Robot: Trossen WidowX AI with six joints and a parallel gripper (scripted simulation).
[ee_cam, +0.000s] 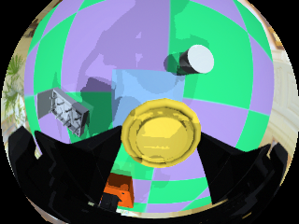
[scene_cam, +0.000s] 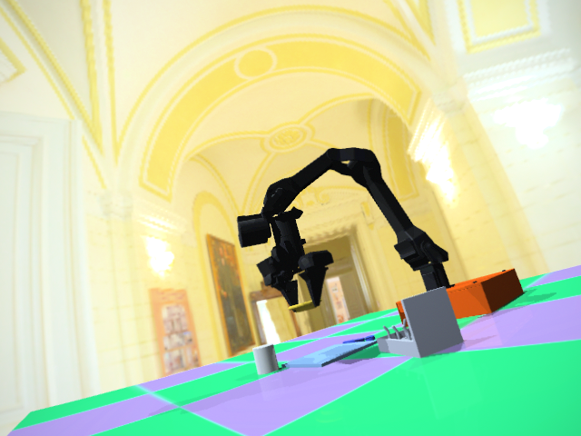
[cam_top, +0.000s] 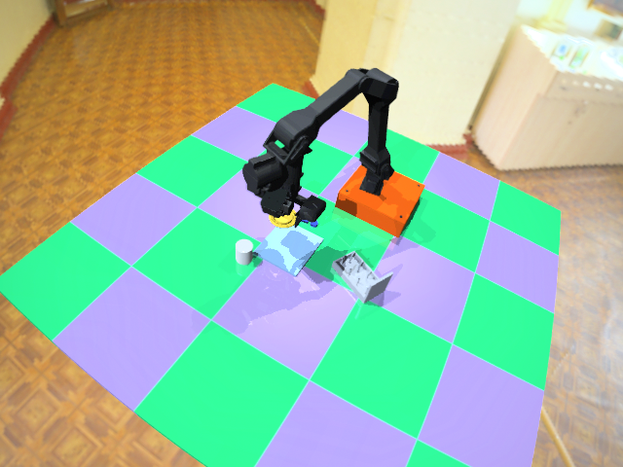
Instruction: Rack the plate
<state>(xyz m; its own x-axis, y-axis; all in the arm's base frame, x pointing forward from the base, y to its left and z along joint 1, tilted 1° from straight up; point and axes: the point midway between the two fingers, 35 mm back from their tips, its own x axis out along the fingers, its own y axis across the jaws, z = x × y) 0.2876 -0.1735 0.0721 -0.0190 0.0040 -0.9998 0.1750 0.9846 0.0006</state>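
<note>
The grey dish rack lies 22 cm to the left of my gripper tip, 8 cm below it and 1 cm ahead of it. Also, from my gripper tip: yellow plate 1 cm above; light blue mat 10 cm below, 2 cm to the left, 1 cm behind; white cup 8 cm below, 8 cm ahead, 7 cm to the right.
</note>
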